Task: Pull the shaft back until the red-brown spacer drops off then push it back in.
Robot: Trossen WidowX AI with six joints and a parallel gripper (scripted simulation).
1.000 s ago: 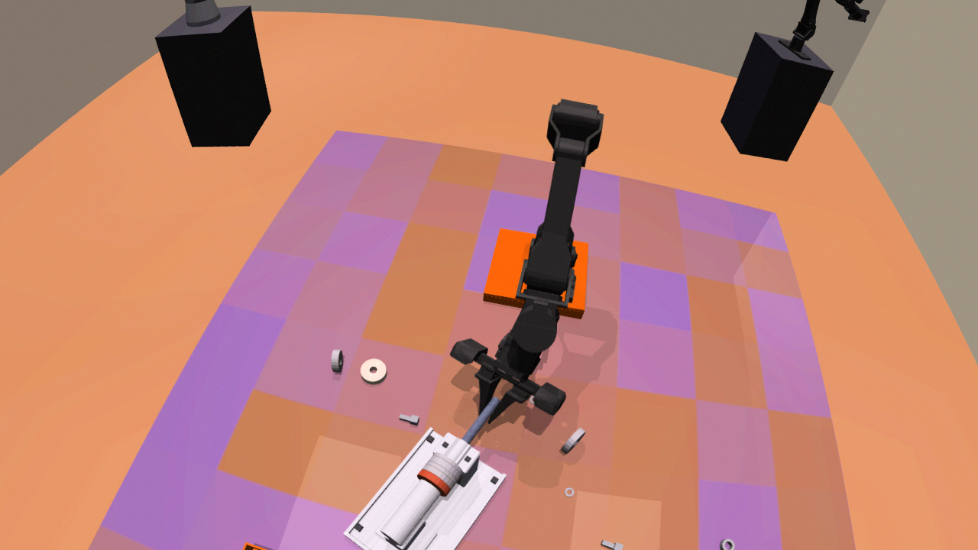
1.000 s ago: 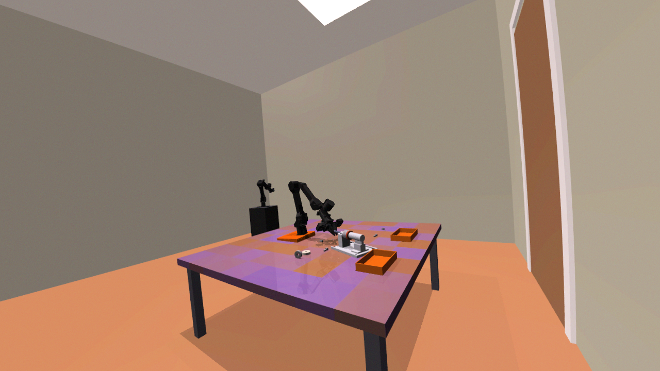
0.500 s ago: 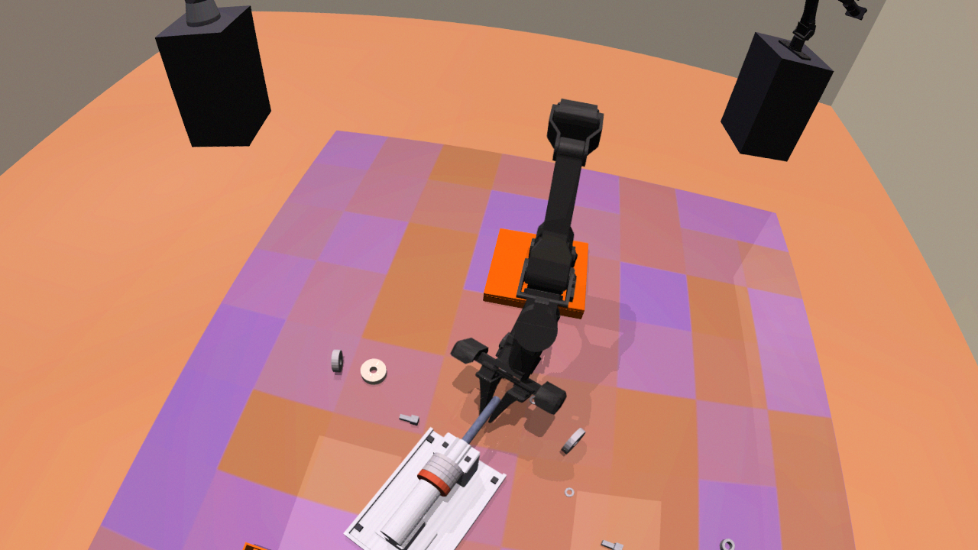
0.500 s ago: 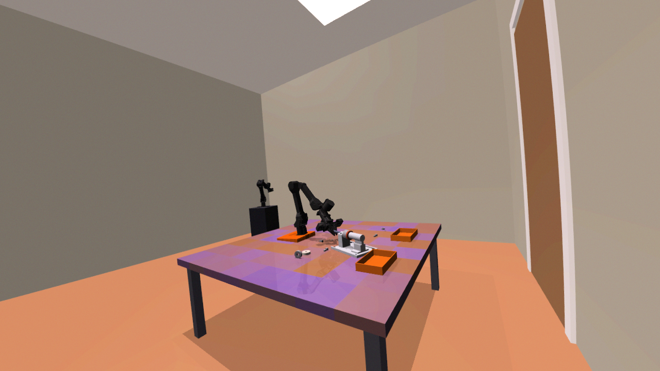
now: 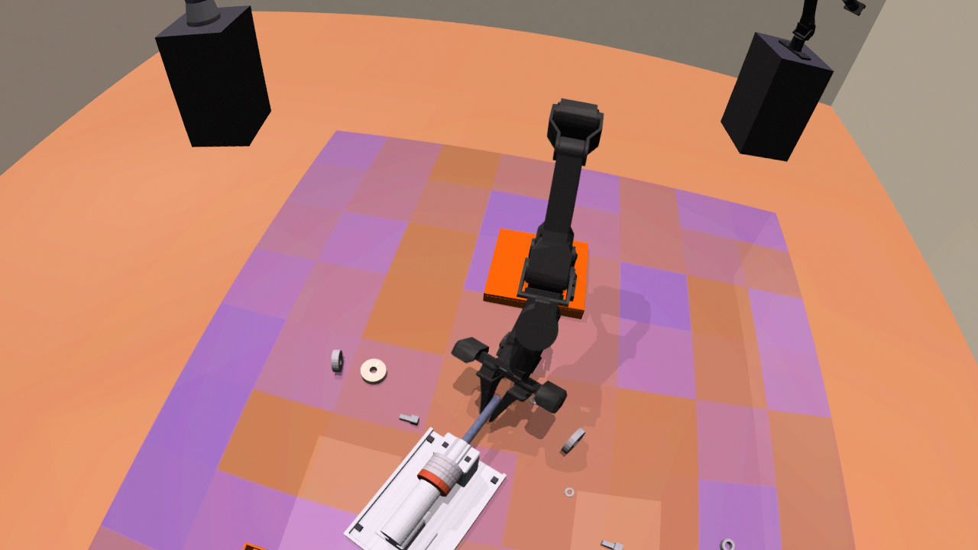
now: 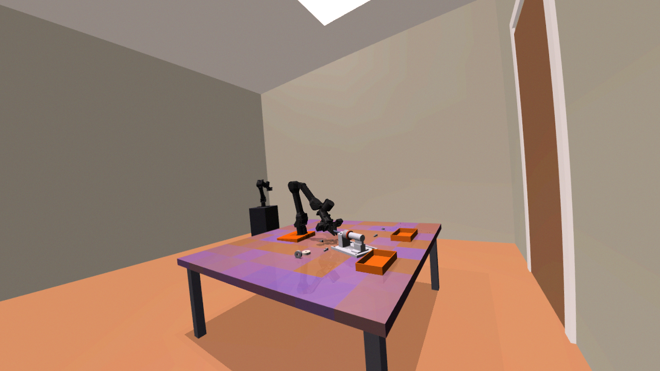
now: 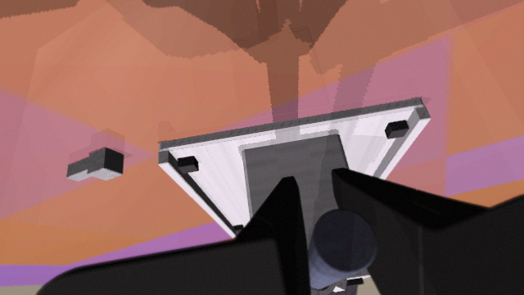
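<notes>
The blue-grey shaft is 5 cm ahead of my gripper tip, 3 cm to the right of it and 2 cm above it. Round my gripper tip: red-brown spacer (12 cm ahead, 8 cm to the right, 2 cm above).
</notes>
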